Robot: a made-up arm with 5 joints.
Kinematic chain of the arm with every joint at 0, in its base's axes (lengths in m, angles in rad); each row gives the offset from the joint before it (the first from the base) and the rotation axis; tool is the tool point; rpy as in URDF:
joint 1: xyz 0.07 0 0.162 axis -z
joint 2: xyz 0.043 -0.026 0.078 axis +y
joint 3: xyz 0.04 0 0.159 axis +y
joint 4: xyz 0.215 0 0.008 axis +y
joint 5: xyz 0.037 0.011 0 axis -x
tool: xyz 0 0 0 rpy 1.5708 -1.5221 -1.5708
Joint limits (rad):
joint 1: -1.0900..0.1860
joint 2: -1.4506..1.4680
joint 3: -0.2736..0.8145
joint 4: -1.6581..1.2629
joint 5: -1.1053..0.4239
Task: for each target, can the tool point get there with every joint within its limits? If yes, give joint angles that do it. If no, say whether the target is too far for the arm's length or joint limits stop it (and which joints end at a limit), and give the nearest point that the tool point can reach.
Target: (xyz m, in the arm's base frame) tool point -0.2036 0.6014 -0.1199
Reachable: no: too far | nearest point 0.2291 0.2726 -0.0090 | short by 0.555 m
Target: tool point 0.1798 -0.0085 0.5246
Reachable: yes | joints -0.0592 -1.0561 0.3465 -0.0456 0.0615
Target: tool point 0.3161 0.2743 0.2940
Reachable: yes | joints -0.8803 0.4221 0.0743 -1.0889 -0.6041
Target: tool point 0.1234 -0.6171 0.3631
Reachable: no: too far | nearest point -0.0031 -0.1725 0.5012 | short by 0.482 m
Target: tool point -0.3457 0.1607 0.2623
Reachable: no: joint limits stop it (at a limit: joint 1, joint 2, joint 3, joint 4) | nearest point -0.1163 0.0198 0.5012 | short by 0.360 m
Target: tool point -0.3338 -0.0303 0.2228
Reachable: no: joint limits stop it (at a limit: joint 2, joint 3, joint 4) | nearest point -0.1168 -0.0140 0.5012 | short by 0.353 m
